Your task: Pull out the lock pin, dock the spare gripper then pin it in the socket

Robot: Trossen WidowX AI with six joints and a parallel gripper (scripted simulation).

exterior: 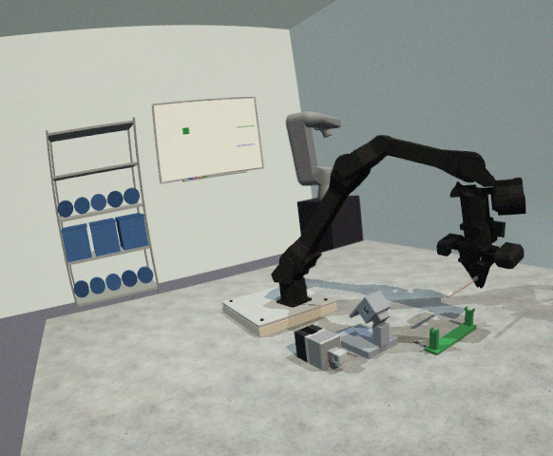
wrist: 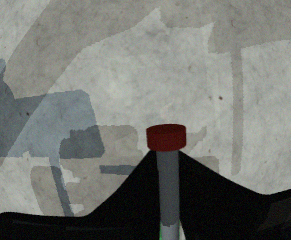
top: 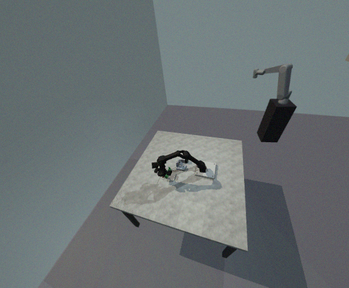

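Right now my gripper tip is 2 cm past the green cradle, 10 cm to the left of it and 5 cm above it. The rest, counted from my gripper tip: grey socket: 14 cm behind, 20 cm to the right, 2 cm below; spare gripper: 18 cm behind, 30 cm to the right, 5 cm below.
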